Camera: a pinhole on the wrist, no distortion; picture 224 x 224 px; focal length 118.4 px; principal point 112.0 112.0 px. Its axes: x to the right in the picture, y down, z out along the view. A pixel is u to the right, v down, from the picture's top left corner.
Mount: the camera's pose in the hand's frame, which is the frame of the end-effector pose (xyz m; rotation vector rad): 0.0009 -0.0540 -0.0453 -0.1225 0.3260 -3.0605
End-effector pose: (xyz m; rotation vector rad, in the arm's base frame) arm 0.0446 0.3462 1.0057 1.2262 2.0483 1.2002
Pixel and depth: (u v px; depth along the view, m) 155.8 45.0 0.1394
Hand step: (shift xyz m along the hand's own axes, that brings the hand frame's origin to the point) -0.0426 -0.0096 0.1110
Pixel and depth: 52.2 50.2 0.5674
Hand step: 0.3190 0.1370 0.5498
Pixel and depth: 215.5 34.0 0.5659
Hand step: -0.4625 0.1579 0.6212
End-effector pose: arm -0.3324 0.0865 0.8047 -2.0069 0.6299 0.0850
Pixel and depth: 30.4 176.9 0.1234
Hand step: 0.0996 -0.1397 0.0544
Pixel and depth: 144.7 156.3 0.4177
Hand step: -0.0700 -0.3012 0.3369
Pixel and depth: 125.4 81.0 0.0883
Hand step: -0.0027 -0.0505 0.0464
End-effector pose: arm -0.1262 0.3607 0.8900 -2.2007 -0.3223 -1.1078
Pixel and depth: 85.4 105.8 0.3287
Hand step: 0.1016 -0.1003 0.2733
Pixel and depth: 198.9 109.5 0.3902
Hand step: -0.2511 -0.1468 0.3574
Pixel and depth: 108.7 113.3 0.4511
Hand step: 0.0522 -0.1516 0.3923
